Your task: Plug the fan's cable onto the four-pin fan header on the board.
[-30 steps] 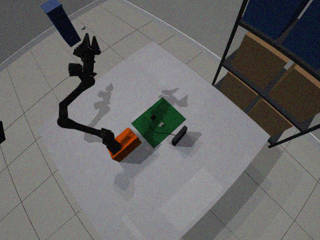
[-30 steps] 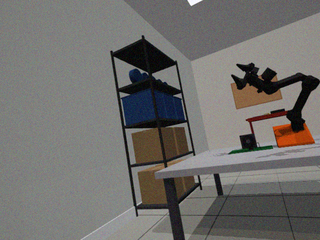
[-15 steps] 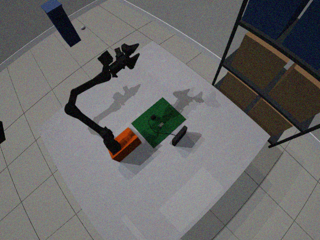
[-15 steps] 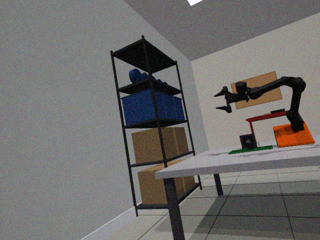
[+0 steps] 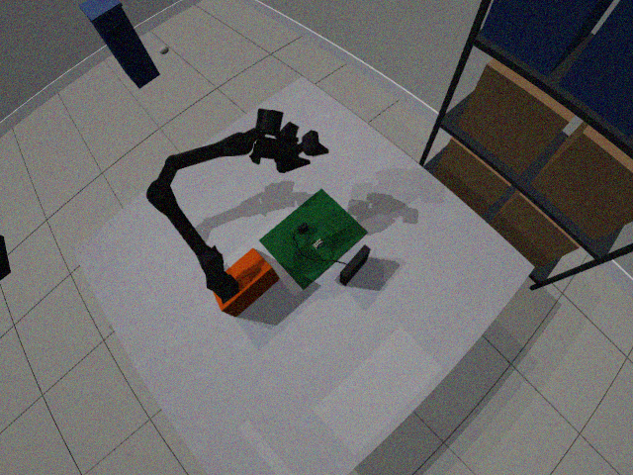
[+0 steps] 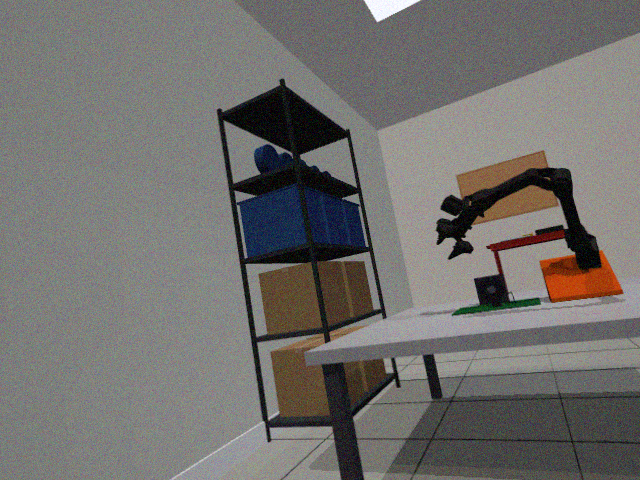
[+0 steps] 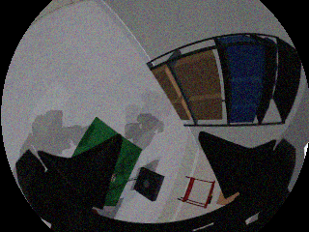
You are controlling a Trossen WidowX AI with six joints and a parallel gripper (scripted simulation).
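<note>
Right now my gripper tip is 230 mm above the dark plug, 140 mm past it and 80 mm to the left of it. From my gripper tip the other things lie so: black fan (290 mm to the right, 190 mm below, 90 mm behind).
</note>
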